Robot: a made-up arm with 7 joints. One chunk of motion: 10 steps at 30 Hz.
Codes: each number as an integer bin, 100 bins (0 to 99) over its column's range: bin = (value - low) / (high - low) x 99, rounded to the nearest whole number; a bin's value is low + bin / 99 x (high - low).
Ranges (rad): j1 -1.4..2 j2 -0.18..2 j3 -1.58..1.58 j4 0..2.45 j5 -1.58..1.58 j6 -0.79..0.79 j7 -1.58..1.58
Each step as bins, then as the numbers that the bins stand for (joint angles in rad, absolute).
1 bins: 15 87 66 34 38 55 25
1 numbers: -0.8848 1.7358 0.5267 0.8414 -0.3671 0.0878 -0.7820
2 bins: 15 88 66 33 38 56 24
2 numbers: -0.8848 1.7578 0.5267 0.8167 -0.3671 0.1037 -0.8139
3 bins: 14 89 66 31 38 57 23
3 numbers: -0.9192 1.7798 0.5267 0.7672 -0.3671 0.1197 -0.8459
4 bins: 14 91 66 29 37 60 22
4 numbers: -0.9192 1.8238 0.5267 0.7177 -0.3990 0.1676 -0.8778
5 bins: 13 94 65 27 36 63 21
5 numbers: -0.9535 1.8899 0.4947 0.6682 -0.4309 0.2155 -0.9097
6 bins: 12 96 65 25 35 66 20
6 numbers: -0.9879 1.9339 0.4947 0.6187 -0.4628 0.2633 -0.9416
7 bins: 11 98 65 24 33 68 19
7 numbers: -1.0222 1.9780 0.4947 0.5939 -0.5267 0.2953 -0.9735
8 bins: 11 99 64 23 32 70 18
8 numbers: -1.0222 2.0000 0.4628 0.5692 -0.5586 0.3272 -1.0055
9 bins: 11 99 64 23 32 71 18
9 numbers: -1.0222 2.0000 0.4628 0.5692 -0.5586 0.3431 -1.0055
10 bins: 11 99 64 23 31 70 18
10 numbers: -1.0222 2.0000 0.4628 0.5692 -0.5905 0.3272 -1.0055
